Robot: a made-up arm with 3 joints.
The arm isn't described. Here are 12 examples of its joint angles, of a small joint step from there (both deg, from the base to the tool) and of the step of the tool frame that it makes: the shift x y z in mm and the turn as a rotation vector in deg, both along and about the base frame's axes.
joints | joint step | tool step
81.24 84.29 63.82 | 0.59 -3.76 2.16 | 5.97 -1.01 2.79 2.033 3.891 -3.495
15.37 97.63 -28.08 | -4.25 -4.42 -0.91 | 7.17 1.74 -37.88 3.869 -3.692 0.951
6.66 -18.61 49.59 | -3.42 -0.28 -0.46 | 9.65 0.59 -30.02 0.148 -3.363 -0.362
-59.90 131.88 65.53 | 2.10 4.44 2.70 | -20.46 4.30 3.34 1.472 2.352 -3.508
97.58 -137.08 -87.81 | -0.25 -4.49 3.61 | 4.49 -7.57 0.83 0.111 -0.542 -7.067
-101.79 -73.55 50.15 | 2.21 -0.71 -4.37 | -20.70 3.11 -13.06 2.879 4.833 -1.098
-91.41 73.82 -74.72 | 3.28 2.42 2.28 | -22.68 -0.64 -11.18 0.620 4.729 -1.683
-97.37 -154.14 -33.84 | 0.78 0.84 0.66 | -5.60 0.51 -2.69 0.564 0.291 -0.083
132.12 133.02 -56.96 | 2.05 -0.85 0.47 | 12.55 -0.70 -6.68 -0.629 2.620 -0.799
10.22 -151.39 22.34 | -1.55 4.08 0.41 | 0.75 2.54 -14.66 -3.415 -3.008 -1.135
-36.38 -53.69 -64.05 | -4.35 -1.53 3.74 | 26.11 0.55 -16.95 -0.232 -5.285 4.622
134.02 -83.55 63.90 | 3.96 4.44 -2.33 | 35.07 -0.64 -15.21 1.608 3.920 5.773
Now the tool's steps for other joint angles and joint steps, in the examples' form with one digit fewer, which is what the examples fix.
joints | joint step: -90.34 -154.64 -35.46 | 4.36 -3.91 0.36
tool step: -36.2 -4.9 -4.9 -1.24 5.50 3.75
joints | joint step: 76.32 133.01 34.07 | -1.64 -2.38 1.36
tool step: -13.3 0.5 -7.9 0.94 0.00 -2.71
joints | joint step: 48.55 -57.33 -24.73 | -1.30 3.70 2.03
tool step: -7.8 -1.8 -12.9 -1.42 -3.27 2.02
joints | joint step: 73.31 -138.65 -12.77 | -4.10 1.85 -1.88
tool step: -29.4 3.0 -19.3 -1.40 -3.77 2.92
